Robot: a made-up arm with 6 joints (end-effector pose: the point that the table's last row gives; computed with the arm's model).
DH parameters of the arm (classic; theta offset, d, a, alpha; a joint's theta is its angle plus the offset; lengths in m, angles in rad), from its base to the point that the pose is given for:
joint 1: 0 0.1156 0 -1.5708
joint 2: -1.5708 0 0.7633 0
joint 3: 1.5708 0.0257 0 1.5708
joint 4: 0 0.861 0 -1.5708
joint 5: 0 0 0 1.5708
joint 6: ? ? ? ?
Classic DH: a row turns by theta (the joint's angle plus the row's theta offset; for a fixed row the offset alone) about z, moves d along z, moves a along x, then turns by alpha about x.
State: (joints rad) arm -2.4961 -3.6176 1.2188 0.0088 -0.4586 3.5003
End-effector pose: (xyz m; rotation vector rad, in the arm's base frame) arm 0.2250 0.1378 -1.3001 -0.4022 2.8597 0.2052
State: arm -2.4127 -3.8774 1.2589 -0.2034 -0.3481 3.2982
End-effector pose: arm -0.0248 -0.0665 -1.3015 -1.0899 2.7386 -0.0043
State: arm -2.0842 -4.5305 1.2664 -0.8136 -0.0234 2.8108
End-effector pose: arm -0.4037 -0.7720 -0.9834 2.6777 -1.3581 0.0164
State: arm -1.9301 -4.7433 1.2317 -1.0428 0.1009 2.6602
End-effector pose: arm -0.3742 -1.0429 -0.7651 2.7708 -0.5937 -0.1925
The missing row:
joint 6: 0 0.1074 0 0
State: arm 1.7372 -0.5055 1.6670 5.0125 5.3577 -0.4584
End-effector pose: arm -0.1839 0.4451 1.1751 -0.6772 -0.8803 0.5054
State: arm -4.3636 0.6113 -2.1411 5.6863 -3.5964 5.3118
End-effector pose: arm 0.1116 -0.3044 0.8110 -1.1092 0.7196 1.1373
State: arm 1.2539 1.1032 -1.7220 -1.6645 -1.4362 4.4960
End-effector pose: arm -0.0685 0.2137 1.1785 1.6049 -0.9228 -2.1357
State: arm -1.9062 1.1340 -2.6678 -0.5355 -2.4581 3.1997
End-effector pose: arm 0.0858 0.0630 0.4090 1.1043 -2.2562 1.2148
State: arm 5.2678 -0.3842 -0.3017 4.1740 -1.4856 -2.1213
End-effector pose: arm -0.3192 0.7373 1.5314 0.1260 1.1782 0.4978
